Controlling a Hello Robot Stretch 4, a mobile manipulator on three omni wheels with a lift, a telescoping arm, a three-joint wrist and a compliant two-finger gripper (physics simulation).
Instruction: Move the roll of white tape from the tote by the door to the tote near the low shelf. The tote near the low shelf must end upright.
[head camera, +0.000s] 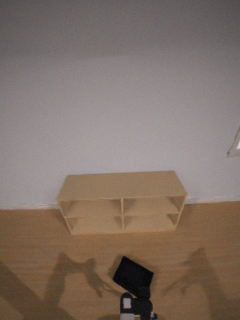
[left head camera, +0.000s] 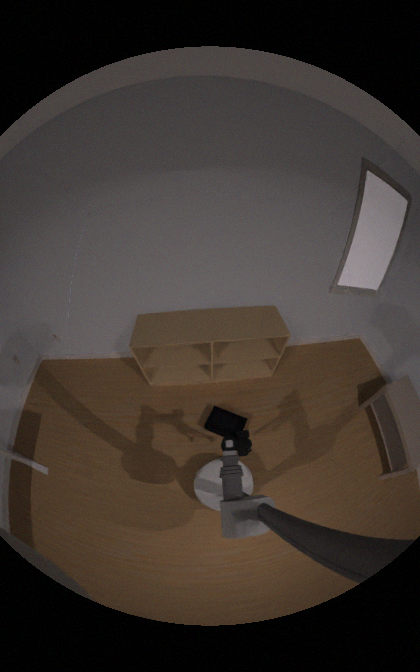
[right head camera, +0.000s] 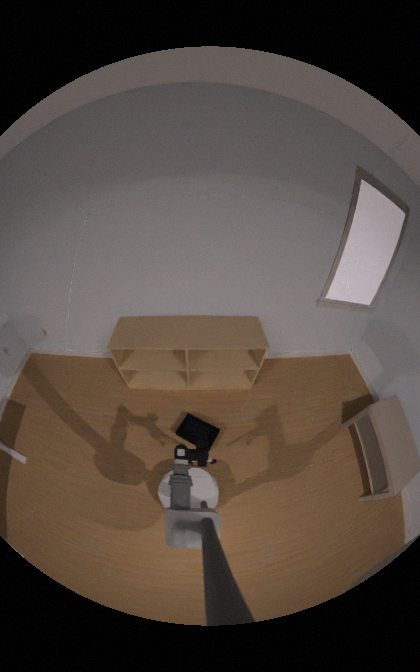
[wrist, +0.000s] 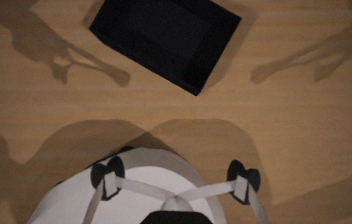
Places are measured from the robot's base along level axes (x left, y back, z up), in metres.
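Pixels of known places: gripper, fingertip midpoint: (wrist: 175, 171).
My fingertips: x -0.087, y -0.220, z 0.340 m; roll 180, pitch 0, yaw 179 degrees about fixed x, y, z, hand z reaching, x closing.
Note:
Behind a point stands the place of what it marks.
A black tote (head camera: 132, 276) @(y -0.521, x -0.052, z -0.024 m) (left head camera: 225, 421) (right head camera: 197, 429) (wrist: 165, 35) @(y -0.511, x -0.054, z -0.024 m) stands upright on the floor, turned at an angle, in front of the low shelf (head camera: 122, 185) @(y -1.093, x 0.024, z 0.583 m) (left head camera: 210, 327) (right head camera: 189, 332). Its inside is very dark, and I can make out no roll of tape in it. The white tape and the tote by the door do not show in these views. My gripper (wrist: 175, 171) @(y -0.220, x -0.087, z 0.340 m) is open, with its fingertips wide apart and nothing between them. In the wrist view it is over the edge of my white base, apart from the tote. The head views show the fingers too small to judge.
My round white base (left head camera: 205, 495) (right head camera: 205, 485) (wrist: 65, 205) @(y -0.121, x 0.105, z 0.185 m) is on the floor just in front of the tote. A pale open-fronted cabinet (left head camera: 407, 420) (right head camera: 395, 450) stands at the right wall. A white bar (left head camera: 25, 462) (right head camera: 12, 452) juts in at the left.

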